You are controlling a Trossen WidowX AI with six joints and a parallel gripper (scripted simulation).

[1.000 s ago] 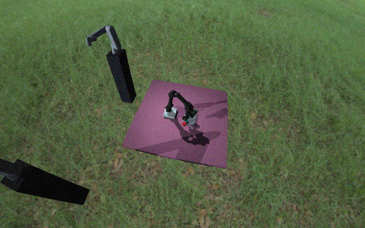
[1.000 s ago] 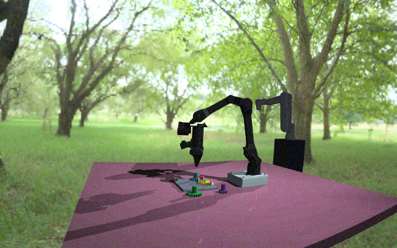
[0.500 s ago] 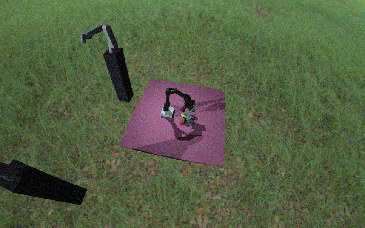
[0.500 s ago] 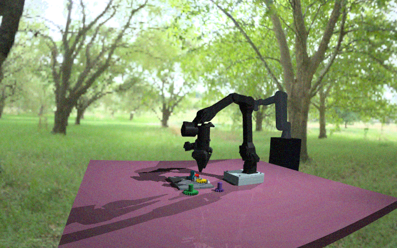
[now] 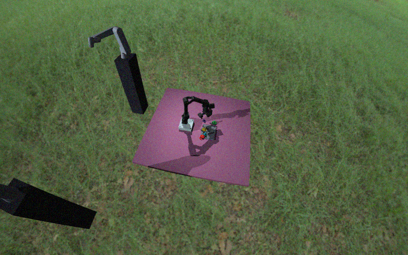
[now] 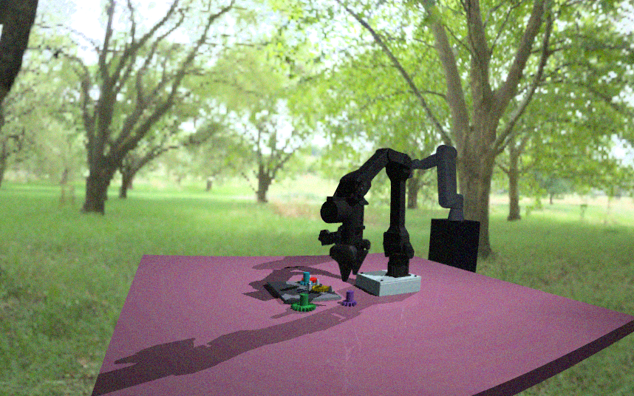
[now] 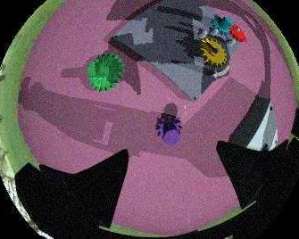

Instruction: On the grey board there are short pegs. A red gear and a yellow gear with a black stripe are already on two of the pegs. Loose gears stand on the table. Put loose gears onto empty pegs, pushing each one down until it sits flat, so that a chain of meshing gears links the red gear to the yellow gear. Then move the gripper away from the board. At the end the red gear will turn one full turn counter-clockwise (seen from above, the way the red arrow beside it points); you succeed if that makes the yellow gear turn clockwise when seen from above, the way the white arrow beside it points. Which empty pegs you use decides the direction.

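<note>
Right now the purple gear is 60 mm below my gripper tip. The rest, counted from my gripper tip: teal gear: 220 mm to the right, 50 mm below, 50 mm ahead; then yellow gear: 140 mm to the right, 60 mm below, 30 mm ahead; then green gear: 130 mm ahead, 60 mm below.
</note>
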